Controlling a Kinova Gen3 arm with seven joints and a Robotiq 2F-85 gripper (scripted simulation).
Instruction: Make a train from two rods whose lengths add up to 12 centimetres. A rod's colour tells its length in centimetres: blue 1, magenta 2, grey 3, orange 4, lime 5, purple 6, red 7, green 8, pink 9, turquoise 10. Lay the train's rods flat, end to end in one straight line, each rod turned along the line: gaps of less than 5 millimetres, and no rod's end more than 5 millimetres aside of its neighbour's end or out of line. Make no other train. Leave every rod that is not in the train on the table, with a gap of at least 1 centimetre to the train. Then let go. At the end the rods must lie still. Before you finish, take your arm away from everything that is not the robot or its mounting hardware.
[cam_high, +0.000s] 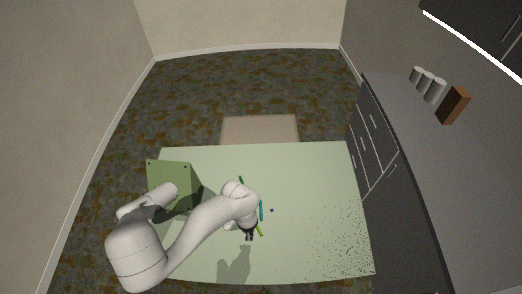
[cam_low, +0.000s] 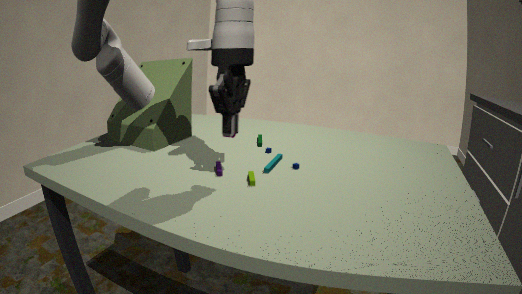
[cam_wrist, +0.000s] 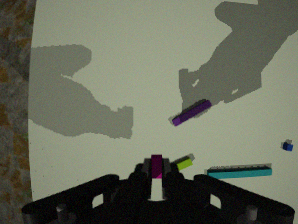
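My hand is 27 cm to the right of the green rod, 11 cm above it and 6 cm past it. From my hand the other things lie so: magenta rod 2 cm below; purple rod 11 cm below, 5 cm to the left, 5 cm behind; lime rod 11 cm below, 3 cm to the left, 3 cm ahead.
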